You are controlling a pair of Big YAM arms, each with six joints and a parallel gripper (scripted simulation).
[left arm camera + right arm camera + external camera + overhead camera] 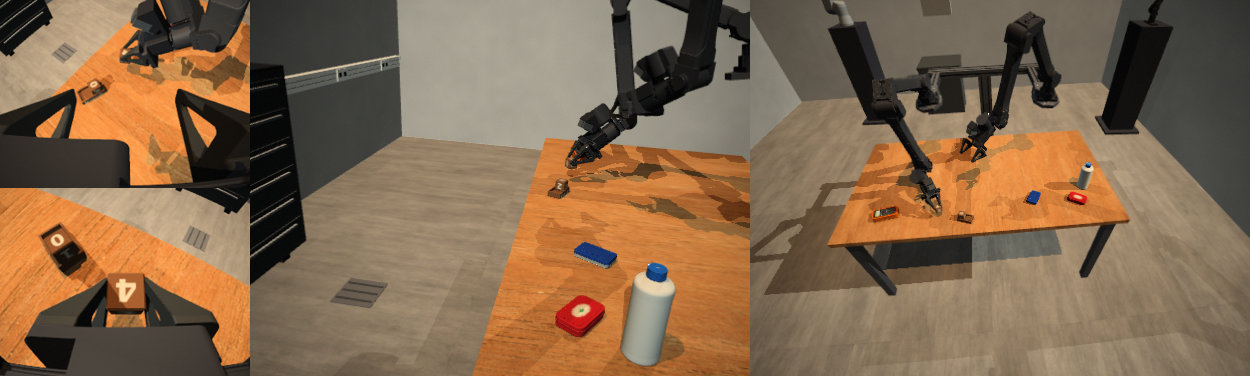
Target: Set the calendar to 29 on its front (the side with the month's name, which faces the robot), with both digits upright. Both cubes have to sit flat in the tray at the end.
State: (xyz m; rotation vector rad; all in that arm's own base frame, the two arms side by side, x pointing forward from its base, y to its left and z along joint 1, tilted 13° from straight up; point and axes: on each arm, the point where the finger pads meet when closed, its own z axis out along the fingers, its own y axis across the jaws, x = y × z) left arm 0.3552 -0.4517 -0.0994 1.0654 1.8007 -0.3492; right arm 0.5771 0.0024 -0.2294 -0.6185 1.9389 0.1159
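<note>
My right hand is 13 cm to the right of the brown calendar tray, 6 cm above it and 2 cm short of it. From my right hand the other things lie so: cube: 1 cm below; red tin: 74 cm to the left, 8 cm behind, 6 cm below; blue block: 51 cm to the left, 11 cm behind, 6 cm below.
</note>
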